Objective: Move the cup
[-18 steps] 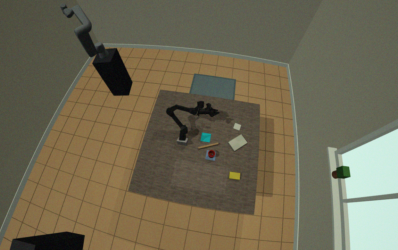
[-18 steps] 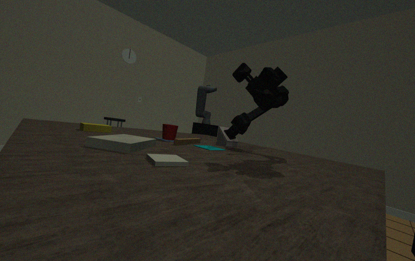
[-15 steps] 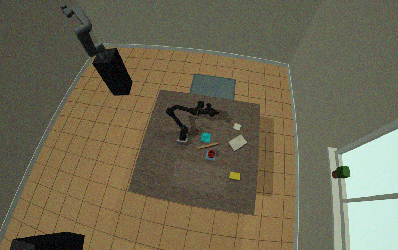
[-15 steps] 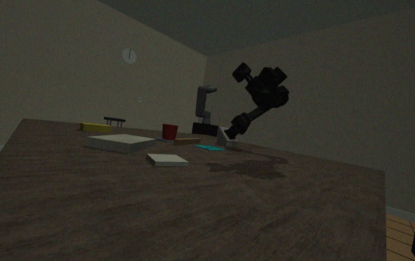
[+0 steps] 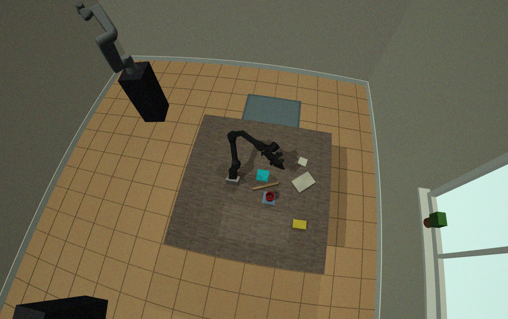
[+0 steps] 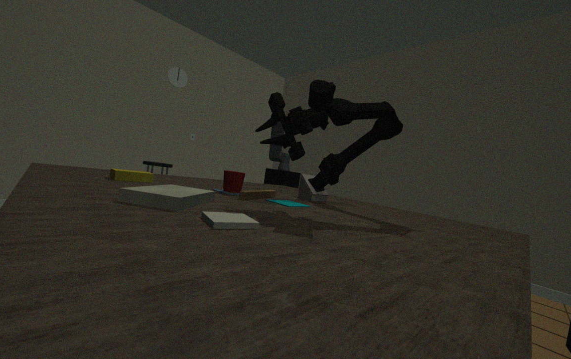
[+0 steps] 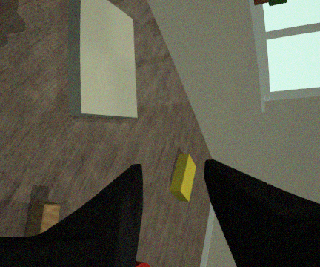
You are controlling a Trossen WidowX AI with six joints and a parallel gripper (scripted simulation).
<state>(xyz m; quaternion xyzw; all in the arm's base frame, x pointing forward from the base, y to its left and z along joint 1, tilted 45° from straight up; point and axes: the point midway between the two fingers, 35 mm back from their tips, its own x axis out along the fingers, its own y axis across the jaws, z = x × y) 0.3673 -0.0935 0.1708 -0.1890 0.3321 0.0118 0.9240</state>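
Now: the red cup 100 mm behind my gripper tip, 190 mm to the right of it and 140 mm below it. The rest, counted from my gripper tip: wooden stick (130 mm behind, 80 mm to the right, 180 mm below); then grey-blue pad (100 mm behind, 190 mm to the right, 190 mm below).
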